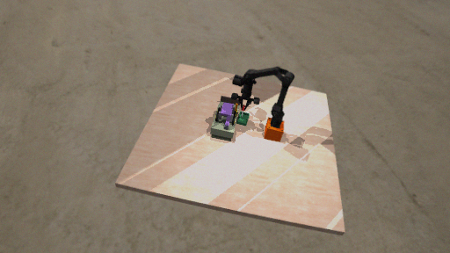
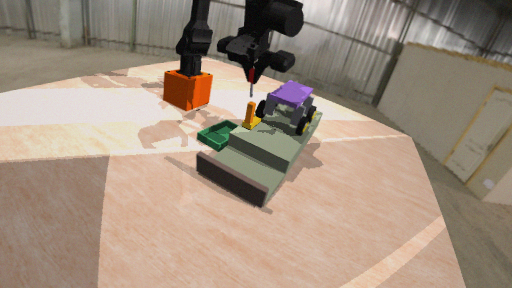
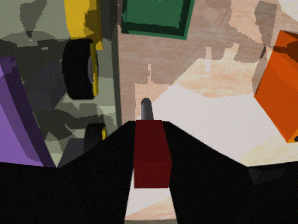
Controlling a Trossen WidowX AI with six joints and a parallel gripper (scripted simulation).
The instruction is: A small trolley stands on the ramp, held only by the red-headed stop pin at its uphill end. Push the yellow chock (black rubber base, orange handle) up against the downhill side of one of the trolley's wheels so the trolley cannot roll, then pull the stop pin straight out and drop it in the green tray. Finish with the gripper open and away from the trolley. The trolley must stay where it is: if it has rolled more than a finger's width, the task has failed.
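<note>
The yellow chock is 6 cm below my gripper tip, 5 cm to the right of it and 5 cm ahead of it. From my gripper tip the other things lie so: stop pin right at my gripper tip; dark raised lip 22 cm to the right, 12 cm ahead, 11 cm below; trolley 10 cm ahead, 4 cm to the left, 4 cm below.
</note>
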